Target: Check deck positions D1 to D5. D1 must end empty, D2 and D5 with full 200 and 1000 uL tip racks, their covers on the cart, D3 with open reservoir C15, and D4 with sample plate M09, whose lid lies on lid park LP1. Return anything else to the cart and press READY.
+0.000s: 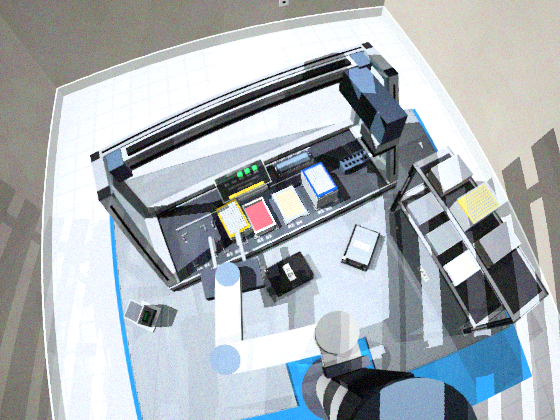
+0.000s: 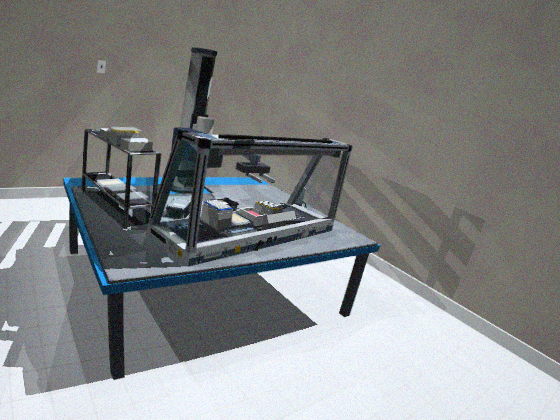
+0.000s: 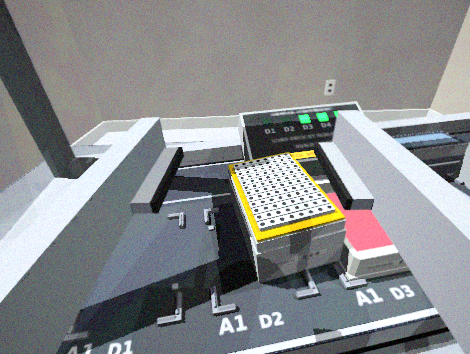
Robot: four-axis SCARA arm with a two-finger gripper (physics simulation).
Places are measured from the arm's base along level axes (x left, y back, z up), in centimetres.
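Where they show: gripper, between the fingertips: (image 1: 224,234) (image 2: 267,181) (image 3: 247,133).
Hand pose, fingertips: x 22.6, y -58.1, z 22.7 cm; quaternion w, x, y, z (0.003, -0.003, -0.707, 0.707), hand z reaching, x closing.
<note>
After its pixels a point has its place.
My gripper (image 1: 225,237) {x 22.6, y -58.1, z 22.7 cm} (image 2: 266,181) {x 22.6, y -58.1, z 22.7 cm} (image 3: 247,133) {x 22.6, y -58.1, z 22.7 cm} is open, nothing between its fingers, above the deck's front left. The yellow-framed tip rack (image 1: 233,219) {x 19.3, y -66.9, z 12.9 cm} (image 2: 269,205) (image 3: 287,192) {x 18.6, y -66.2, z 12.9 cm} stands at D2, askew and shifted toward D3, its right side close to the red reservoir (image 1: 260,216) {x 9.8, y -67.7, z 7.4 cm} (image 2: 253,212) {x 13.1, y -63.7, z 7.0 cm} (image 3: 367,230) {x 9.4, y -66.1, z 7.4 cm} at D3. D1 (image 1: 187,245) {x 39.3, y -64.5, z 6.1 cm} holds no labware. A cream plate (image 1: 288,204) (image 2: 240,219) is at D4, a blue-framed tip rack (image 1: 319,180) (image 2: 219,205) at D5. The lamp panel (image 1: 242,180) {x 12.8, y -81.4, z 12.8 cm} (image 3: 300,132) {x 14.3, y -81.1, z 12.9 cm} shows D1 and D2 dark, with three green lamps lit. LP1 cannot be identified.
The two-level cart (image 1: 437,187) (image 2: 129,190) {x -54.5, y -61.9, z 19.8 cm} at the right carries a yellow-topped rack (image 1: 477,202) {x -51.3, y -38.6, z 43.3 cm} (image 2: 124,130) {x -54.0, y -42.2, z 43.1 cm} and several pale items. A black box (image 1: 302,265) {x 0.0, y -45.8, z 6.3 cm} and a white-topped box (image 1: 361,246) {x -22.4, y -46.3, z 7.1 cm} stand in front of the deck. A small green-button box (image 1: 147,316) {x 58.6, y -40.3, z 9.5 cm} is at left. A frame (image 1: 240,100) {x 7.0, y -85.2, z 51.9 cm} (image 2: 280,143) {x -1.1, y -93.6, z 50.6 cm} surrounds the deck.
</note>
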